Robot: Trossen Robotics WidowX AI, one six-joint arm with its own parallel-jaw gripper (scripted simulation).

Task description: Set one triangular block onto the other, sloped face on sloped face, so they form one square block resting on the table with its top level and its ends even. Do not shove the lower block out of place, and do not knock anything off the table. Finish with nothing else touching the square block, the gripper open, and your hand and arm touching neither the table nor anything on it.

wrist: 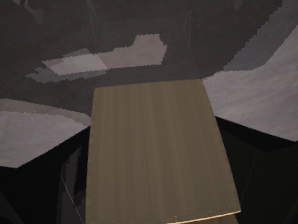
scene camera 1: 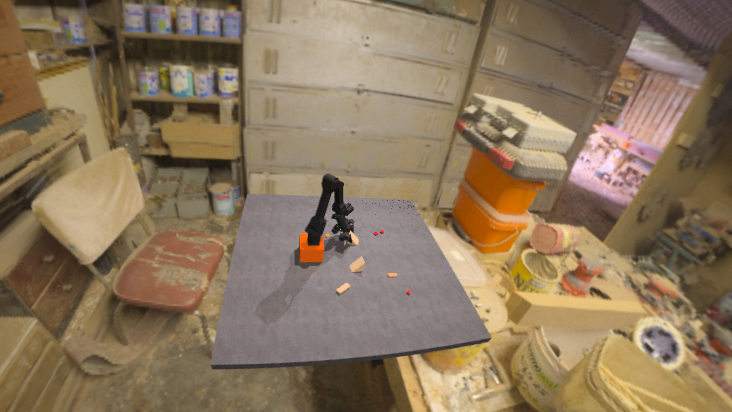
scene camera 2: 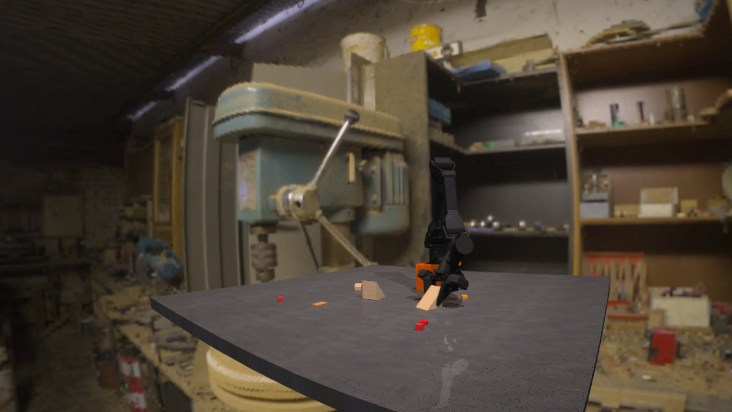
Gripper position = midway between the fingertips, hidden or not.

In view: my gripper (scene camera 2: pixel 431 303).
My gripper shows as well in the wrist view (wrist: pixel 151 124).
